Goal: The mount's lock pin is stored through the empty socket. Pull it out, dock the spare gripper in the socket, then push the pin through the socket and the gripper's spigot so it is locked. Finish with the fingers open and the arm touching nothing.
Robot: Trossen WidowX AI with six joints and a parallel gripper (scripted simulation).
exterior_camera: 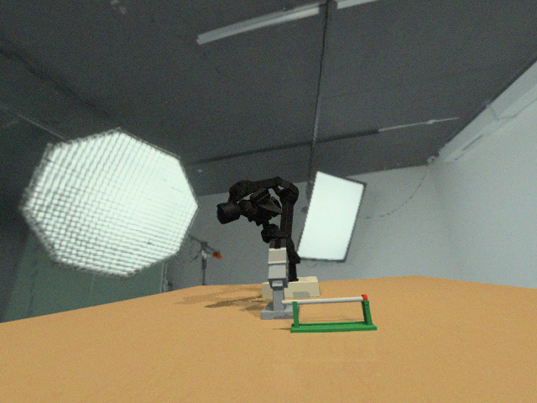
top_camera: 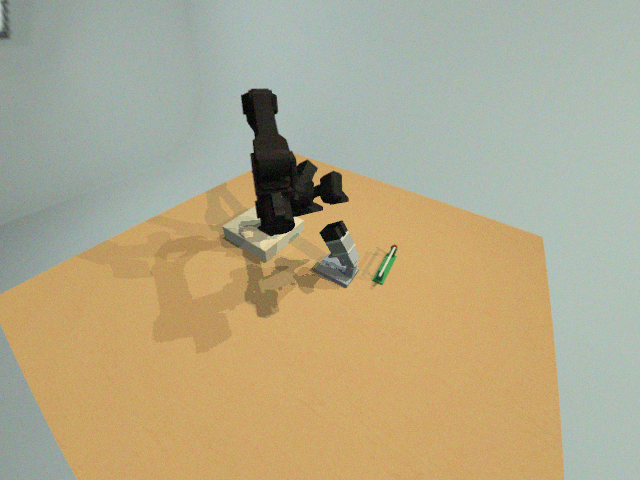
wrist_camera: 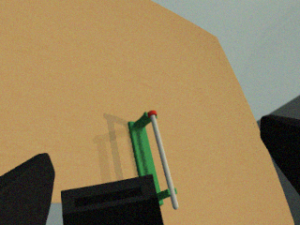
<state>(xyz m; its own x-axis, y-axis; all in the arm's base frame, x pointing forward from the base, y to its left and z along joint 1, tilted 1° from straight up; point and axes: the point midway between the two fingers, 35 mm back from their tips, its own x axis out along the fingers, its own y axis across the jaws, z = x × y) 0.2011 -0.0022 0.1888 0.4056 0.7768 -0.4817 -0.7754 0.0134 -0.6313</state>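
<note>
The green rack is 200 mm below my gripper tip, 160 mm ahead of it and 90 mm to the left of it. Also, from my gripper tip: spare gripper (100 mm below, 40 mm ahead, 20 mm to the right); then grey mount (170 mm below, 60 mm ahead, 20 mm to the right).
</note>
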